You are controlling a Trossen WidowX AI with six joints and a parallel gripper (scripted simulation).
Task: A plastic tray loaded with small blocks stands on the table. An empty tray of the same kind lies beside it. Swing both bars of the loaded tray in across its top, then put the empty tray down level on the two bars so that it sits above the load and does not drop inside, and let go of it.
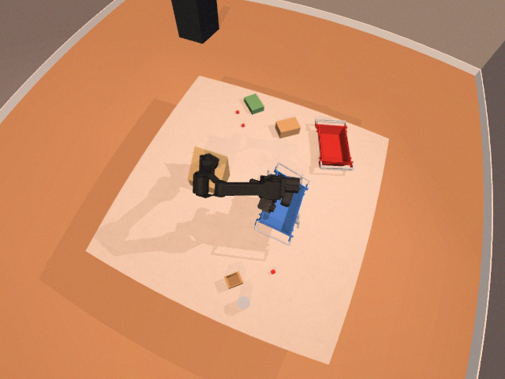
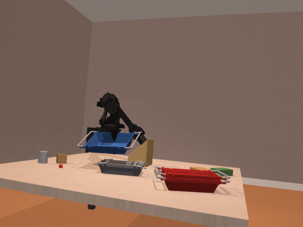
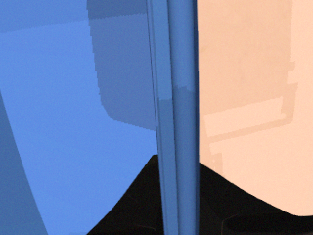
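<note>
Right now the blue tray is 70 mm ahead of my gripper tip, 10 mm to the left of it and 10 mm above it. From my gripper tip the other things lie so: grey cylinder (430 mm to the right, 140 mm below, 120 mm ahead); then brown box (360 mm to the right, 160 mm below, 30 mm ahead); then red cube (240 mm to the right, 170 mm ahead, 160 mm below).
</note>
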